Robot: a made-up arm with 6 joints.
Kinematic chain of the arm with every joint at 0, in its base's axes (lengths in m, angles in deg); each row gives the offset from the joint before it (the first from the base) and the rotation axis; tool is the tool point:
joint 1: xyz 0 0 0.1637 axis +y
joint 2: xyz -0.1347 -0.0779 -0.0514 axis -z
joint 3: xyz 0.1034 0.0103 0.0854 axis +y
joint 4: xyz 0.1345 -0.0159 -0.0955 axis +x
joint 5: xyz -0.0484 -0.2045 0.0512 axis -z
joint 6: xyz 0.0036 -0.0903 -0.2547 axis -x
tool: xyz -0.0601 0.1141 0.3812
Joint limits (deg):
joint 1: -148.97..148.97
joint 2: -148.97..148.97
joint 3: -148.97..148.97
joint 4: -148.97..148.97
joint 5: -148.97..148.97
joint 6: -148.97..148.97
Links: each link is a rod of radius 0.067 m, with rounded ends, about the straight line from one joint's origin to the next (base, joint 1, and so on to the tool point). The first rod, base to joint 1, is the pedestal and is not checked.
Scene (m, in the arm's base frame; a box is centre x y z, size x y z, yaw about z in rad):
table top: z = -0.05
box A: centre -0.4 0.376 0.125 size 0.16 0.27 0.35 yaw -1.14
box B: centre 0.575 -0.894 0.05 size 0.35 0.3 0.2 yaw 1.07
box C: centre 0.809 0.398 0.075 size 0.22 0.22 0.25 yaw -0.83
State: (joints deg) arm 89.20 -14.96 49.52 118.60 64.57 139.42
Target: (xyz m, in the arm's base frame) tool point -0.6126 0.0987 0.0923
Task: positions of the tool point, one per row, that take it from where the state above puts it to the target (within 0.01 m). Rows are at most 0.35 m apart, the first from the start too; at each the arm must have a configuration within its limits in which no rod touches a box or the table.
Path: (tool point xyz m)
1: -0.1468 0.4866 0.3779
2: -0.2746 0.3800 0.5187
3: -0.3815 0.2080 0.6058
4: -0.5559 0.1572 0.3966
5: -0.6126 0.0987 0.0923

